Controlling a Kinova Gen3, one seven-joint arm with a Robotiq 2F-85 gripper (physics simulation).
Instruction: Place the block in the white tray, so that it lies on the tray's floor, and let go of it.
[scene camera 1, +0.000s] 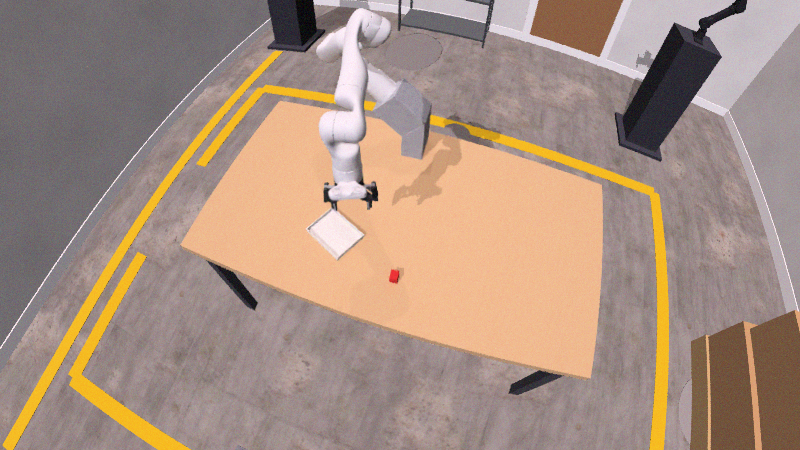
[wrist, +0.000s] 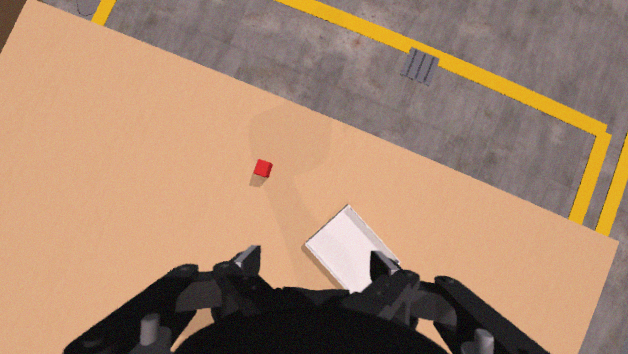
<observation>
I see my gripper (wrist: 315, 260) and a white tray (scene camera 1: 336, 234).
The white tray also shows in the wrist view (wrist: 343, 245).
</observation>
